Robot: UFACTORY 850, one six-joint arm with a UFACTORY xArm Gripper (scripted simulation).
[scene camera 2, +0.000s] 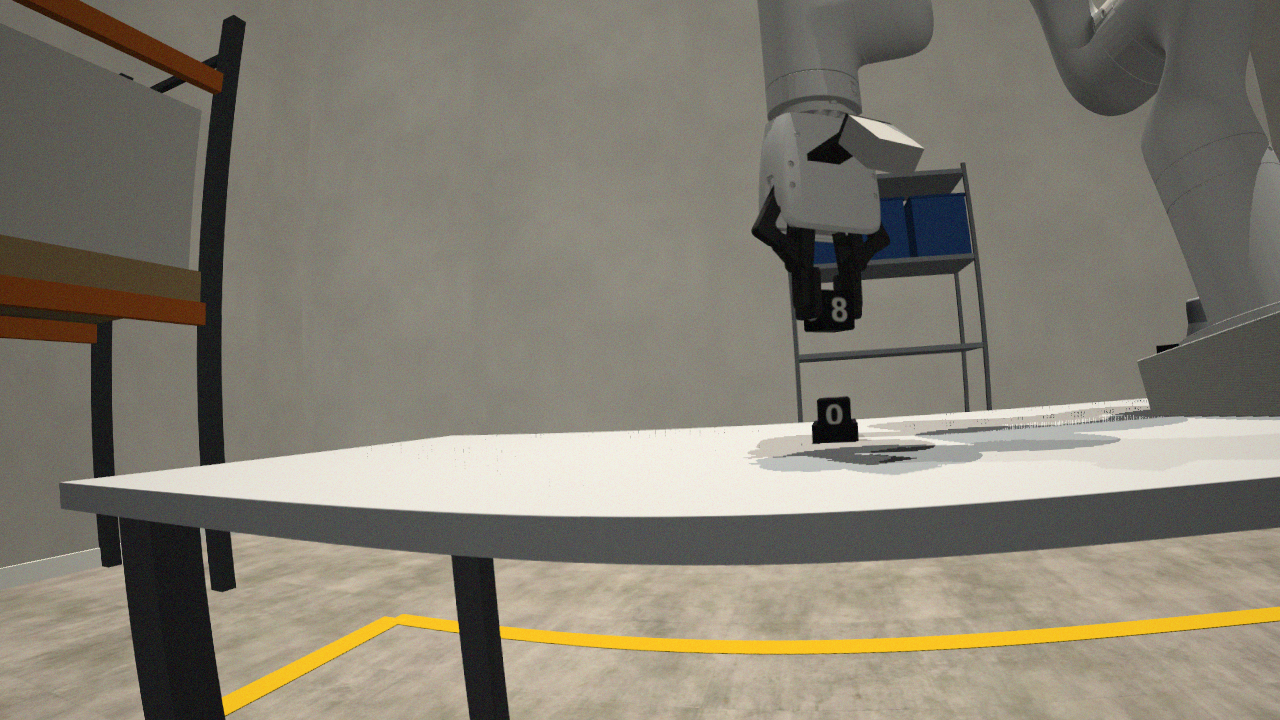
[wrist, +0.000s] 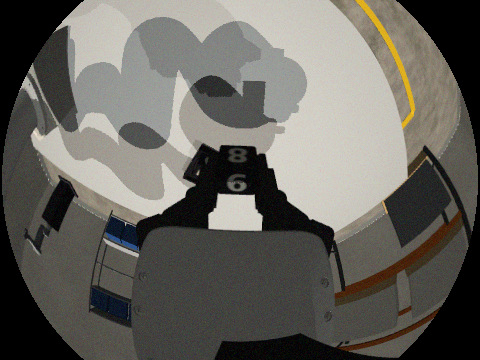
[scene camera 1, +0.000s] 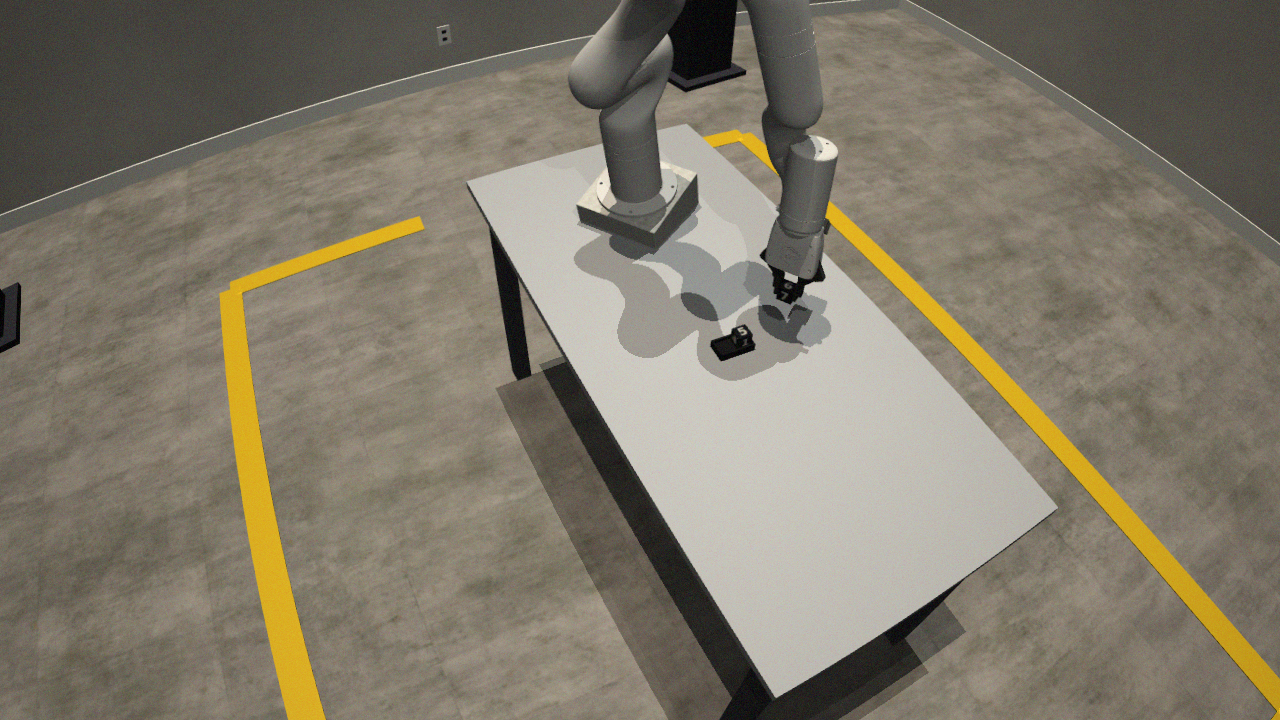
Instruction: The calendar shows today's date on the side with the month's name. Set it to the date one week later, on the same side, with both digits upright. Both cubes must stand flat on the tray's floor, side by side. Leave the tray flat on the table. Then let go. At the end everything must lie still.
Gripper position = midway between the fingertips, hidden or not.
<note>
In view: my gripper point(scene camera 1: 786, 294), a black digit cube point(scene camera 2: 837, 315), a black digit cube point(scene camera 2: 832, 410) and a black tray point(scene camera 2: 848, 432).
My gripper also shows in the wrist view point(wrist: 237, 165).
</note>
